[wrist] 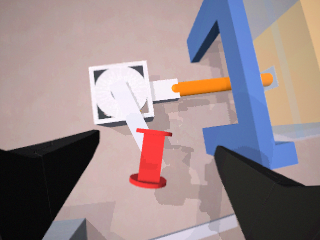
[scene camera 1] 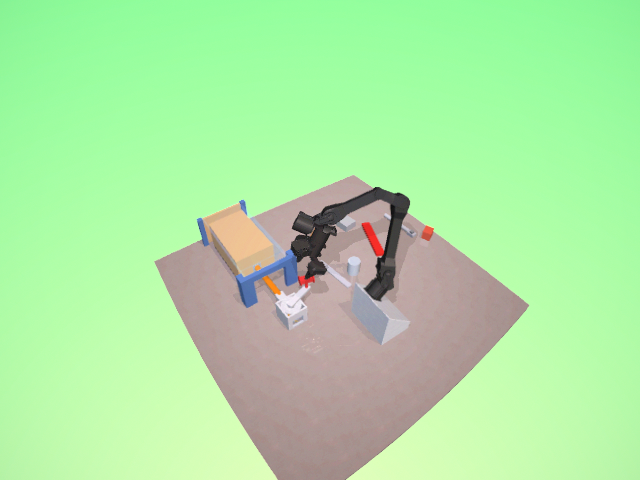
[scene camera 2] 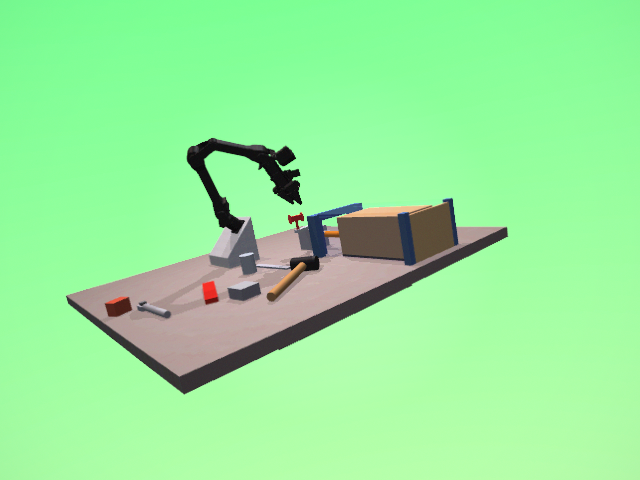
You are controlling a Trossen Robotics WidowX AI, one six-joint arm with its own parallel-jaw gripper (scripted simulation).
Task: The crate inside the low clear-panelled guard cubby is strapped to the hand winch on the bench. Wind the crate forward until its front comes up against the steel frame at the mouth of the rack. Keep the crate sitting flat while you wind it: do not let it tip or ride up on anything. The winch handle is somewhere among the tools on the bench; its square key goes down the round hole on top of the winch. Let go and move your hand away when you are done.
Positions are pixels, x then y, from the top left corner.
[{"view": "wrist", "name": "my gripper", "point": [158, 143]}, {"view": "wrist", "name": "winch handle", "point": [119, 89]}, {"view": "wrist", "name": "white winch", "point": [135, 74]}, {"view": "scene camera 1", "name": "my gripper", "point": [301, 270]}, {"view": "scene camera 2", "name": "my gripper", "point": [297, 204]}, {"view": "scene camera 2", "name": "hammer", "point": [298, 265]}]
